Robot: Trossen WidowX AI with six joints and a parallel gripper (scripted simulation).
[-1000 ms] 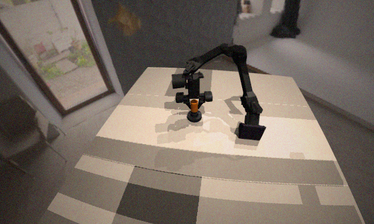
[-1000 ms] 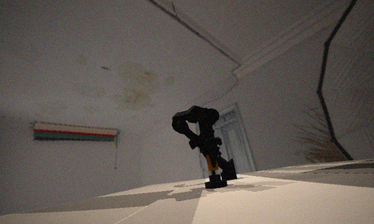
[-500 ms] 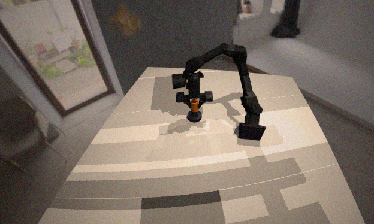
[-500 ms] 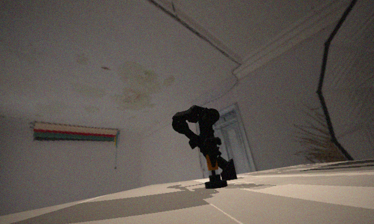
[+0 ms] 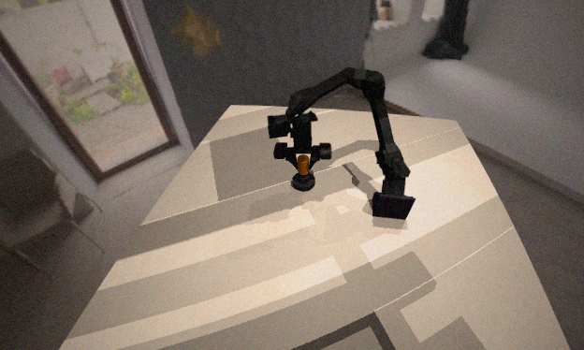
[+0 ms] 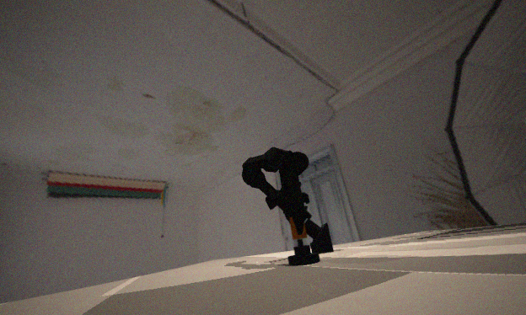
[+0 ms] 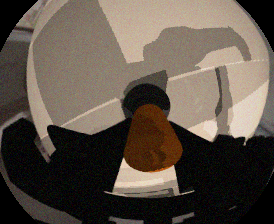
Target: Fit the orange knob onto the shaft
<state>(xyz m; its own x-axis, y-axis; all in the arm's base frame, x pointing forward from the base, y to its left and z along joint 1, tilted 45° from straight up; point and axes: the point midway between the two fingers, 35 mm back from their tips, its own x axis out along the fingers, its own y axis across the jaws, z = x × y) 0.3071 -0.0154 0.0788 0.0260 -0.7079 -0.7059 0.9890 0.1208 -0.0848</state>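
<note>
Right now my gripper tip is 2 cm below the orange knob. Also, from my gripper tip: round dark pedestal (4 cm below).
</note>
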